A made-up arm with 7 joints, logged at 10 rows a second.
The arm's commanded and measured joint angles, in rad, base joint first. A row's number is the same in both.
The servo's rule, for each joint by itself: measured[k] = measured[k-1] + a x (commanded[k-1-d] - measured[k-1]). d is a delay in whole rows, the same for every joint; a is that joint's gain. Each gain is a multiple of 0.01, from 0.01 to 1. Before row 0 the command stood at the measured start. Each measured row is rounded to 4 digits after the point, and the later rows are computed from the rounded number. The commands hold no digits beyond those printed.
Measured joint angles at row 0:
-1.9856 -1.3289 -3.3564 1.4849 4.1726 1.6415 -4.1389
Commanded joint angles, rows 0 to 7:
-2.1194 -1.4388 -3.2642 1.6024 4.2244 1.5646 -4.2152
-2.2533 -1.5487 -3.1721 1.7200 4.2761 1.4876 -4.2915
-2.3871 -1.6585 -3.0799 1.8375 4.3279 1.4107 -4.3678
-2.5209 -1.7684 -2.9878 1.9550 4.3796 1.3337 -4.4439
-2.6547 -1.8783 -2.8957 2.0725 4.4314 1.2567 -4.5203
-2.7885 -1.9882 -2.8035 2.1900 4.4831 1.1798 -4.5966
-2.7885 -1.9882 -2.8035 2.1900 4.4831 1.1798 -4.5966
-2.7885 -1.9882 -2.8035 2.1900 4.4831 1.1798 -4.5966
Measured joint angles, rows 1 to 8:
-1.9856 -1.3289 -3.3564 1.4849 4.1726 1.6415 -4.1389
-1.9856 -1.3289 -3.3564 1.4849 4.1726 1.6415 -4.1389
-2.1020 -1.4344 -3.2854 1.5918 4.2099 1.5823 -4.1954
-2.2336 -1.5441 -3.1982 1.7085 4.2576 1.5094 -4.2665
-2.3671 -1.6539 -3.1071 1.8259 4.3082 1.4334 -4.3415
-2.5009 -1.7638 -3.0152 1.9434 4.3596 1.3566 -4.4173
-2.6347 -1.8737 -2.9232 2.0609 4.4113 1.2797 -4.4935
-2.7685 -1.9836 -2.8310 2.1784 4.4630 1.2028 -4.5698
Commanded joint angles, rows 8 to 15:
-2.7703 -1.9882 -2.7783 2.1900 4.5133 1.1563 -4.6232
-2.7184 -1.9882 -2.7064 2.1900 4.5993 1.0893 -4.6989
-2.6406 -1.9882 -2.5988 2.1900 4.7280 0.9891 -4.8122
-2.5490 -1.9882 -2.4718 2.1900 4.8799 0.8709 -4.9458
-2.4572 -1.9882 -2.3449 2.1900 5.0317 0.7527 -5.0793
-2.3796 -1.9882 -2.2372 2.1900 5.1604 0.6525 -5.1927
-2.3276 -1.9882 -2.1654 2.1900 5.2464 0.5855 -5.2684
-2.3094 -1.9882 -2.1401 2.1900 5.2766 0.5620 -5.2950
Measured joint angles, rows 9 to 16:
-2.7859 -1.9880 -2.8098 2.1890 4.4775 1.1851 -4.5896
-2.7882 -1.9882 -2.8049 2.1899 4.4815 1.1810 -4.5948
-2.7726 -1.9882 -2.7844 2.1900 4.5044 1.1620 -4.6158
-2.7254 -1.9882 -2.7243 2.1900 4.5727 1.1060 -4.6773
-2.6516 -1.9882 -2.6277 2.1900 4.6845 1.0160 -4.7771
-2.5623 -1.9882 -2.5077 2.1900 4.8252 0.9043 -4.9019
-2.4709 -1.9882 -2.3823 2.1900 4.9739 0.7876 -5.0332
-2.3915 -1.9882 -2.2706 2.1900 5.1082 0.6836 -5.1512

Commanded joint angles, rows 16 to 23:
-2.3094 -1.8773 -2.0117 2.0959 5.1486 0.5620 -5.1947
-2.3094 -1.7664 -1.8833 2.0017 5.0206 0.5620 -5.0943
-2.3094 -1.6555 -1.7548 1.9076 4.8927 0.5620 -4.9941
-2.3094 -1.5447 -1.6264 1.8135 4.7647 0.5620 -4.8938
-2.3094 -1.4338 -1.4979 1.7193 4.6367 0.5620 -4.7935
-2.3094 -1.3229 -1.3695 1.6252 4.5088 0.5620 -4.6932
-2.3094 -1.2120 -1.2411 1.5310 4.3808 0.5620 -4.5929
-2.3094 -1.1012 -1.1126 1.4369 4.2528 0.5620 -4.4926
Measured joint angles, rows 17 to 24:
-2.3359 -1.9882 -2.1896 2.1900 5.2077 0.6081 -5.2379
-2.3128 -1.9882 -2.1515 2.1900 5.2573 0.5726 -5.2802
-2.3098 -1.8817 -2.0439 2.1044 5.1790 0.5644 -5.2169
-2.3095 -1.7710 -1.9202 2.0109 5.0650 0.5626 -5.1262
-2.3094 -1.6601 -1.7928 1.9169 4.9409 0.5621 -5.0284
-2.3094 -1.5493 -1.6647 1.8228 4.8140 0.5620 -4.9288
-2.3094 -1.4384 -1.5363 1.7286 4.6863 0.5620 -4.8287
-2.3094 -1.3275 -1.4079 1.6345 4.5585 0.5620 -4.7284

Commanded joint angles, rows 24 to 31:
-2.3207 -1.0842 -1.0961 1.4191 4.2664 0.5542 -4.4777
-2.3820 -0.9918 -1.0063 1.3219 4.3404 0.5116 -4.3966
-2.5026 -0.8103 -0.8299 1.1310 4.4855 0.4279 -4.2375
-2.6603 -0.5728 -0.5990 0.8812 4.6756 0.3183 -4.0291
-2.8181 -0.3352 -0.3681 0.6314 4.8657 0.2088 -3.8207
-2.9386 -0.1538 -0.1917 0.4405 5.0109 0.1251 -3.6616
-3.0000 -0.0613 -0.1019 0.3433 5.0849 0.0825 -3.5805
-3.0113 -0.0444 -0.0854 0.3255 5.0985 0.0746 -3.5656
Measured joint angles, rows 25 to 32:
-2.3094 -1.2166 -1.2795 1.5403 4.4306 0.5620 -4.6281
-2.3094 -1.1058 -1.1510 1.4462 4.3026 0.5620 -4.5278
-2.3192 -1.0851 -1.1087 1.4215 4.2765 0.5560 -4.4907
-2.3738 -0.9955 -1.0299 1.3309 4.3225 0.5218 -4.4211
-2.4859 -0.8177 -0.8759 1.1490 4.4399 0.4495 -4.2852
-2.6376 -0.5826 -0.6627 0.9053 4.6096 0.3485 -4.0957
-2.7946 -0.3451 -0.4359 0.6561 4.7940 0.2409 -3.8922
-2.9199 -0.1615 -0.2479 0.4599 4.9502 0.1517 -3.7216

